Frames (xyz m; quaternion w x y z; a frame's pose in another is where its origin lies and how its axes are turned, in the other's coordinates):
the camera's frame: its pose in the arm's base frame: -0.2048 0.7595 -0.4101 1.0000 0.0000 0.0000 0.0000
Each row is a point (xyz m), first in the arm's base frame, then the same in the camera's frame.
Working: the arm's base frame: its pose in the camera's frame: 0.2048 -0.7595 0.4101 1.0000 0.0000 0.0000 0.0000

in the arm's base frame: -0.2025 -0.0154 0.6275
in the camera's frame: 0.0023 -0.7749 1.0376
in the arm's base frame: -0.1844 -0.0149 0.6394
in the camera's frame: 0.0204 -0.7744 1.0495
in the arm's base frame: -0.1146 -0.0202 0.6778
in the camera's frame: 0.0902 -0.7797 1.0879
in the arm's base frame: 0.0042 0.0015 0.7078
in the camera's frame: 0.2090 -0.7580 1.1179
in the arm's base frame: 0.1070 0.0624 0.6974
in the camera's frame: 0.3118 -0.6971 1.1075
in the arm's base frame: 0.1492 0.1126 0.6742
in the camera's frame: 0.3540 -0.6469 1.0843
